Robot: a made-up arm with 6 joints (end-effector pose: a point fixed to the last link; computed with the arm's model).
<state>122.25 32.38 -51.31 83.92 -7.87 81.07</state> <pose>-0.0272 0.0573 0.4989 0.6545 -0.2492 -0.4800 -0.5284</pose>
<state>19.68 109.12 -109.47 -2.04 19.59 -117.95</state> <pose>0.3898 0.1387 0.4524 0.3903 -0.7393 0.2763 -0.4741</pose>
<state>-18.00 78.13 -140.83 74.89 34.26 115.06</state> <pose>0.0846 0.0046 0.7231 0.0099 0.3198 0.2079 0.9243</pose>
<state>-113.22 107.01 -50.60 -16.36 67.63 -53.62</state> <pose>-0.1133 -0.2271 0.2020 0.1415 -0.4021 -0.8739 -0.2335</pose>
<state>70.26 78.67 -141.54 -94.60 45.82 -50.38</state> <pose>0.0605 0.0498 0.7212 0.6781 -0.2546 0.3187 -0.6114</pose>
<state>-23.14 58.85 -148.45 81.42 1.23 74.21</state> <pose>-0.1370 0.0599 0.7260 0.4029 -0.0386 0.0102 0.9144</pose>
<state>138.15 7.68 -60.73 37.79 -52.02 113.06</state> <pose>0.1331 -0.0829 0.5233 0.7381 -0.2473 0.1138 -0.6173</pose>
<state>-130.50 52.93 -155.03 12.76 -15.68 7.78</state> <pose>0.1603 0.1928 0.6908 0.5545 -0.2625 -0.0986 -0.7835</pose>
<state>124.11 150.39 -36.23 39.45 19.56 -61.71</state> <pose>-0.0961 0.1206 0.0034 0.2675 0.9041 -0.2920 0.1607</pose>
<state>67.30 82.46 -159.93 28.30 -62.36 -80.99</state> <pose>0.0109 -0.0349 0.7265 0.8785 0.4677 0.0127 0.0964</pose>
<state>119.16 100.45 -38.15 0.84 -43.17 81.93</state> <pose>-0.1390 0.2502 0.2306 0.1118 0.2448 -0.7498 -0.6045</pose>
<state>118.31 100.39 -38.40 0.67 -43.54 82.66</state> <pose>-0.1358 0.2530 0.2321 0.1122 0.2348 -0.7492 -0.6092</pose>
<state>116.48 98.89 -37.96 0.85 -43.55 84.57</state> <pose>-0.1263 0.2547 0.2380 0.1139 0.2071 -0.7512 -0.6163</pose>
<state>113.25 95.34 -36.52 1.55 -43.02 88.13</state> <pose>-0.1079 0.2538 0.2495 0.1174 0.1544 -0.7550 -0.6264</pose>
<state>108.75 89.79 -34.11 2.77 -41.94 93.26</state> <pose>-0.0821 0.2475 0.2652 0.1237 0.0783 -0.7551 -0.6391</pose>
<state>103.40 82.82 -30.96 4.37 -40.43 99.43</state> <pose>-0.0530 0.2345 0.2814 0.1327 -0.0123 -0.7460 -0.6525</pose>
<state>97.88 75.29 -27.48 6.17 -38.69 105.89</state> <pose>-0.0260 0.2155 0.2949 0.1440 -0.1046 -0.7255 -0.6648</pose>
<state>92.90 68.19 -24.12 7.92 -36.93 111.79</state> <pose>-0.0052 0.1944 0.3038 0.1562 -0.1855 -0.6975 -0.6743</pose>
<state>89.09 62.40 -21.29 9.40 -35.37 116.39</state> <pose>0.0081 0.1756 0.3079 0.1673 -0.2460 -0.6702 -0.6800</pose>
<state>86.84 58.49 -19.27 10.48 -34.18 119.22</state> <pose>0.0147 0.1625 0.3088 0.1754 -0.2826 -0.6515 -0.6819</pose>
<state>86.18 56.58 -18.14 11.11 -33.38 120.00</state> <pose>0.0163 0.1559 0.3080 0.1782 -0.2956 -0.6461 -0.6807</pose>
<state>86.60 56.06 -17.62 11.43 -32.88 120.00</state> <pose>0.0152 0.1539 0.3065 0.1809 -0.2965 -0.6492 -0.6766</pose>
